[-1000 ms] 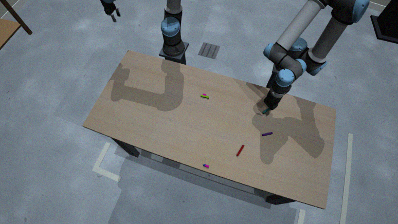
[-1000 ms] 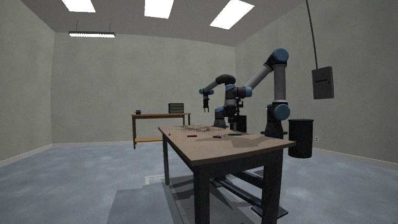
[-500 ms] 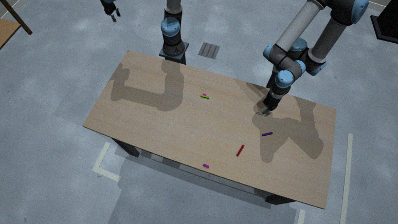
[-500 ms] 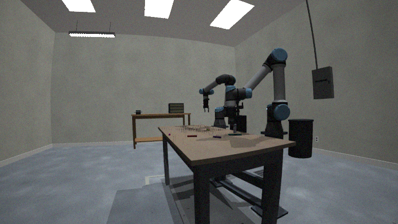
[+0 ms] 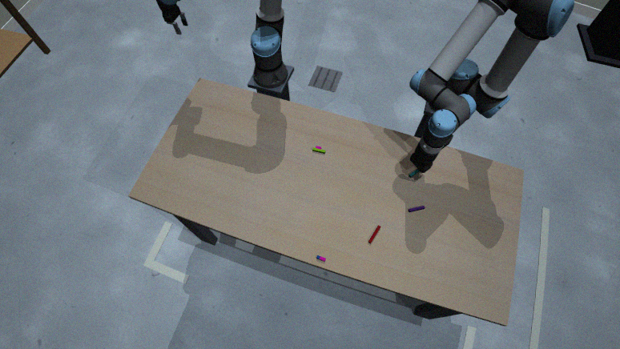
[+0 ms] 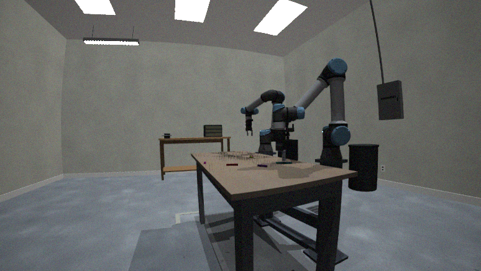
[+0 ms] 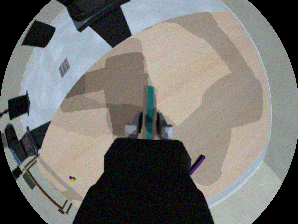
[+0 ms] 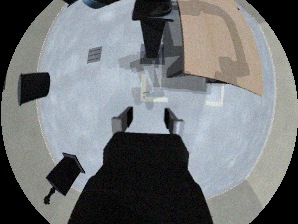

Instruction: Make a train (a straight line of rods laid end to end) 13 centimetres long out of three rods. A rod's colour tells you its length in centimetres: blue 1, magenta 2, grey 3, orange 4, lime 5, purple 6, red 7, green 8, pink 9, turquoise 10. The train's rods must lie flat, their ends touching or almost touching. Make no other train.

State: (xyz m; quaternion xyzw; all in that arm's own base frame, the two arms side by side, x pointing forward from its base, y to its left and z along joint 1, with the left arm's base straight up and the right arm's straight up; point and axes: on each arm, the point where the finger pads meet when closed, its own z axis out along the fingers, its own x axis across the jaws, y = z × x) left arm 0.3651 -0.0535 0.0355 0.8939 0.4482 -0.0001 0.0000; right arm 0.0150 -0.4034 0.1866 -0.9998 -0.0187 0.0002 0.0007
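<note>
My left gripper is now 30 mm above the turquoise rod. Round my left hand: lime rod 390 mm to the right, 30 mm below, 10 mm behind; then red rod 280 mm ahead, 140 mm to the right, 30 mm below; then purple rod 160 mm ahead, 30 mm below.
</note>
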